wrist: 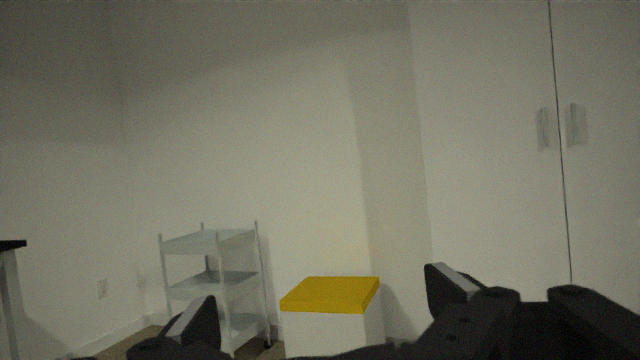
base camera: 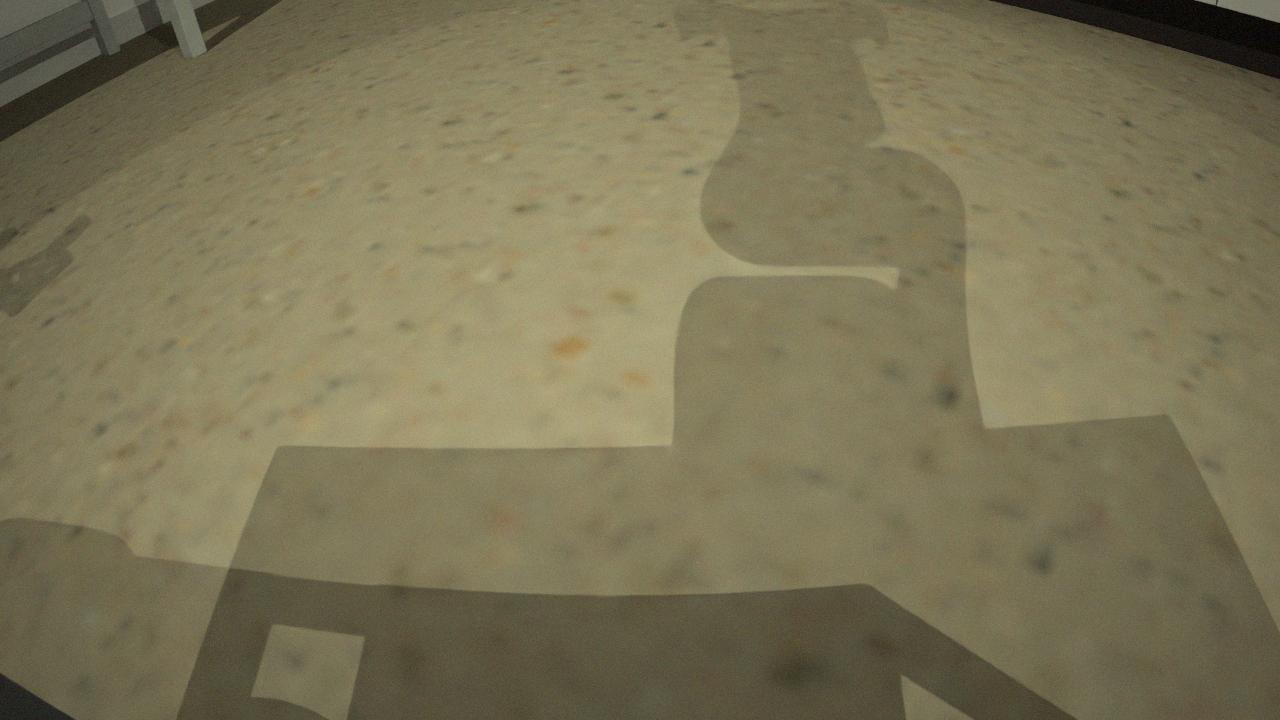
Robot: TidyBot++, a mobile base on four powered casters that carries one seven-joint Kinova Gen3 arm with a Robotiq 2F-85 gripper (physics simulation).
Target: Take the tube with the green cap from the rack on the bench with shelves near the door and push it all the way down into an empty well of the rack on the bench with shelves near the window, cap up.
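Places are measured from the arm's base along level axes (x down, y ahead, z right), in millimetres.
Pixels of known places: gripper, between the fingertips: [wrist: 323, 302].
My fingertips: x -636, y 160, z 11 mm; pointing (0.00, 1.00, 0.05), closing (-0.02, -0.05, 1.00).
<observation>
Behind a point stands the place of what it marks.
My gripper [wrist: 323, 302] {y 160, x -636, z 11 mm} is open in the wrist view, its two dark fingers wide apart with nothing between them. It points towards a wall, a shelf cart and a bin. The tube with the green cap and the two racks do not show in either view. At the left edge of the wrist view the black corner of a bench top [wrist: 12, 244] {y 1547, x -511, z -1063 mm} shows with a pale leg; I cannot tell which bench it is.
A grey three-tier cart [wrist: 187, 245] {y 2124, x -316, z -576 mm} stands by the wall. Right of it is a white bin with a yellow lid [wrist: 330, 295] {y 1766, x -53, z 146 mm}. Tall white cabinet doors [wrist: 490, 150] {y 1300, x -661, z 740 mm} are at the right. In the base view, pale furniture legs [base camera: 183, 26] {y 1545, x 315, z -1099 mm} are at top left and a dark plinth [base camera: 1163, 31] {y 1268, x 371, z 886 mm} at top right.
</observation>
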